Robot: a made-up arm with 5 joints.
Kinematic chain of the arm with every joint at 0, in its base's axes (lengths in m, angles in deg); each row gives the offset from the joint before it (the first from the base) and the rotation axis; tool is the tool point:
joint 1: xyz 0 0 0.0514 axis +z
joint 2: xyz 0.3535 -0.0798 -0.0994 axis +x
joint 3: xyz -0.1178 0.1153 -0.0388 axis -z
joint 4: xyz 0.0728 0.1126 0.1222 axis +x
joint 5: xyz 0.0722 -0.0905 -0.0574 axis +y
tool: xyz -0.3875 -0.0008 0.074
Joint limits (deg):
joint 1: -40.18..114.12
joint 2: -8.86..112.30
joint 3: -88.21..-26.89
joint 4: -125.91..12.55
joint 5: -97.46..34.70
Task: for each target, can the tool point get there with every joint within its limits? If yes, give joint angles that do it. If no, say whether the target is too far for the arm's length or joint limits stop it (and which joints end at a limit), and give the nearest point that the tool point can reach.
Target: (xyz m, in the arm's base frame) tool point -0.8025 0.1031 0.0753
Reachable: no: joint limits stop it (at a limit: joint 1, joint 3, joint 4, joint 5) | nearest point -0.4680 0.1076 0.0261 | short by 0.338 m
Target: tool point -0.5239 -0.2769 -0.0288
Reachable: no: joint limits stop it (at a limit: joint 1, joint 2, joint 5) | nearest point -0.2985 -0.2558 0.0072 | short by 0.229 m
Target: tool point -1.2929 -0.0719 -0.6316
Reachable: no: too far | nearest point -0.4346 0.1198 -0.2415 | short by 0.962 m
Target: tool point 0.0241 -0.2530 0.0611
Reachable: yes | joints -7.83 33.77 -73.26 -66.20 3.75
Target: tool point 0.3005 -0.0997 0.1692
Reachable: yes | joints 41.95 26.37 -37.90 -114.25 -45.02
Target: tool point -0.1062 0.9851 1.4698
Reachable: no: too far | nearest point -0.0418 0.4620 0.4278 | short by 1.168 m
